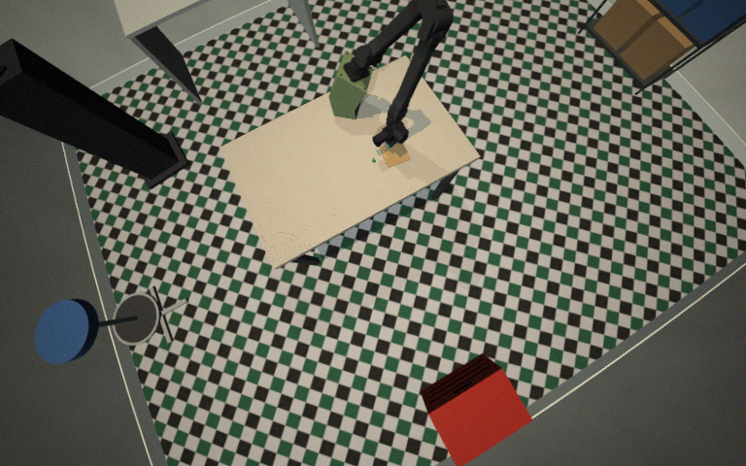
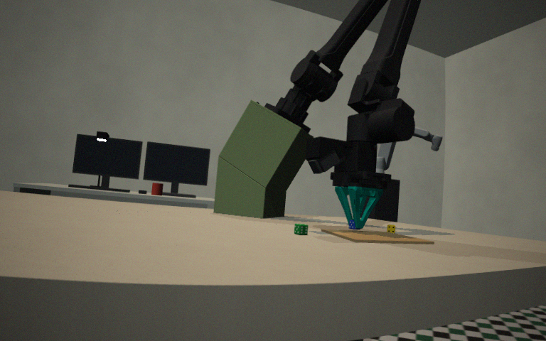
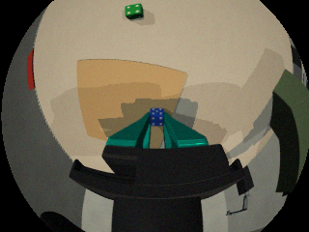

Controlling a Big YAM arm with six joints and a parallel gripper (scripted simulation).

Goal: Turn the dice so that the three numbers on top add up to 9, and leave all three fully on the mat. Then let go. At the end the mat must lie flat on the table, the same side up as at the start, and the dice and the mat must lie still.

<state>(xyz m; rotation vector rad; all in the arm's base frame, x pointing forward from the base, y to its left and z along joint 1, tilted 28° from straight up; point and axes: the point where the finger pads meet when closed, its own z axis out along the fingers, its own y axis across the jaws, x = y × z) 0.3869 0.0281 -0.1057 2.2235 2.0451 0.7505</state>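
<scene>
Right now my hand is right at the blue die. From my hand the other things lie so: green die (20 mm ahead, 130 mm to the right, 10 mm below); then yellow die (20 mm behind, 110 mm to the left, 10 mm below); then mat (50 mm ahead, 20 mm below).
</scene>
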